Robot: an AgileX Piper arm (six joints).
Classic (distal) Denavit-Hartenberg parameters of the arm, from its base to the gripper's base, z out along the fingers. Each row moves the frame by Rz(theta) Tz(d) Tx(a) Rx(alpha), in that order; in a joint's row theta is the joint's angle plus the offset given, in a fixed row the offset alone. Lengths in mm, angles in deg.
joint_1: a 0  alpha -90  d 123  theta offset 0
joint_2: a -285  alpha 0  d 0  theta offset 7.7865
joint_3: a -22  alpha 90  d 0  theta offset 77.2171
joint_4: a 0  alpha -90  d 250.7  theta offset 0
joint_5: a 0  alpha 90  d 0  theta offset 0
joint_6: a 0  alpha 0  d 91  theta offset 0
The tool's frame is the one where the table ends.
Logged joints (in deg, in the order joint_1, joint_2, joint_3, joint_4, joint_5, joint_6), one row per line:
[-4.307, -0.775, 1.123, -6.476, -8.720, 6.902]
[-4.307, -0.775, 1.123, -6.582, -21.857, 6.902]
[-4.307, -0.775, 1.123, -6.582, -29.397, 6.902]
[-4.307, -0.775, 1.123, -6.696, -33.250, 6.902]
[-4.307, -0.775, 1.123, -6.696, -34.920, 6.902]
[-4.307, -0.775, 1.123, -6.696, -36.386, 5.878]
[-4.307, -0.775, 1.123, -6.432, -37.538, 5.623]
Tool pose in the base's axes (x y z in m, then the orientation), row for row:
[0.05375, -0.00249, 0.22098, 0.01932, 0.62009, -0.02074, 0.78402]
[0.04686, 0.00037, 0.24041, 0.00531, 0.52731, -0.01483, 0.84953]
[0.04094, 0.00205, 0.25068, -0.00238, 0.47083, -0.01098, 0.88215]
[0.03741, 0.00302, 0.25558, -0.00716, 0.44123, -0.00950, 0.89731]
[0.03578, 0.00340, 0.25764, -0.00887, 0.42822, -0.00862, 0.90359]
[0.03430, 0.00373, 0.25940, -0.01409, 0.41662, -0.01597, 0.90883]
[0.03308, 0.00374, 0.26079, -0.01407, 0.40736, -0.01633, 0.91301]
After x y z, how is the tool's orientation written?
As a quaternion, x y z w.
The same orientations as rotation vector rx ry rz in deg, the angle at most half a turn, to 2 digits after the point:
[2.39, 76.66, -2.56]
[0.64, 63.65, -1.79]
[-0.28, 56.18, -1.31]
[-0.85, 52.37, -1.13]
[-1.05, 50.71, -1.02]
[-1.67, 49.25, -1.89]
[-1.66, 48.08, -1.93]

